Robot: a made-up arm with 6 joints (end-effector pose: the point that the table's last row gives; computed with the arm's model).
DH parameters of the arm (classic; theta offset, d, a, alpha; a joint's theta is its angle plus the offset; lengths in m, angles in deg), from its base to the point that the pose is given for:
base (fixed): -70.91 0 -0.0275 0
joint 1: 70.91 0.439 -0.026 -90
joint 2: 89.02 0 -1.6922 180
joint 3: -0.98 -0.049 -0.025 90
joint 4: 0 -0.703 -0.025 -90
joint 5: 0 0.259 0.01 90
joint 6: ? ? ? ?
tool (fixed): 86.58 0.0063 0 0
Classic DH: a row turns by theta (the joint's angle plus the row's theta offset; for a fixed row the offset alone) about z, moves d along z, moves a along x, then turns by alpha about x.
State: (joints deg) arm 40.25 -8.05 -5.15 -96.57 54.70 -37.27
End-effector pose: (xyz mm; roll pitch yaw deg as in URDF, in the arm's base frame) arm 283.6 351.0 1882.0 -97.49 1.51 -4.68
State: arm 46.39 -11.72 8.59 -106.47 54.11 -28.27
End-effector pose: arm 160.1 357.2 2093.1 -87.36 -3.14 4.26
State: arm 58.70 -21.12 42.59 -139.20 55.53 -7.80
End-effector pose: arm -314.2 -7.0 2553.1 -62.81 -20.62 31.72
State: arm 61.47 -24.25 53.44 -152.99 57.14 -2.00
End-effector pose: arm -484.1 -249.4 2623.7 -58.08 -29.55 43.52
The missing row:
joint 6: -38.37 -0.005 -0.0292 -80.98
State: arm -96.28 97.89 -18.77 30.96 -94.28 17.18
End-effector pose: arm -348.5 -1441.8 -488.4 -88.35 -30.80 128.79
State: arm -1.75 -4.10 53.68 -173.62 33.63 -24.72
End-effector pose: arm 229.7 351.1 2706.1 -31.32 -33.75 -3.66
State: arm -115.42 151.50 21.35 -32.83 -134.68 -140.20
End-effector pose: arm -318.6 -180.5 -1502.4 155.44 -57.72 -26.65
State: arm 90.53 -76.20 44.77 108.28 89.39 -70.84
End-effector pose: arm -153.3 -2271.7 1291.9 -9.79 -19.30 163.20
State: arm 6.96 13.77 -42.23 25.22 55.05 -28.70
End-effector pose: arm 895.7 -65.9 1597.3 143.15 12.72 24.75
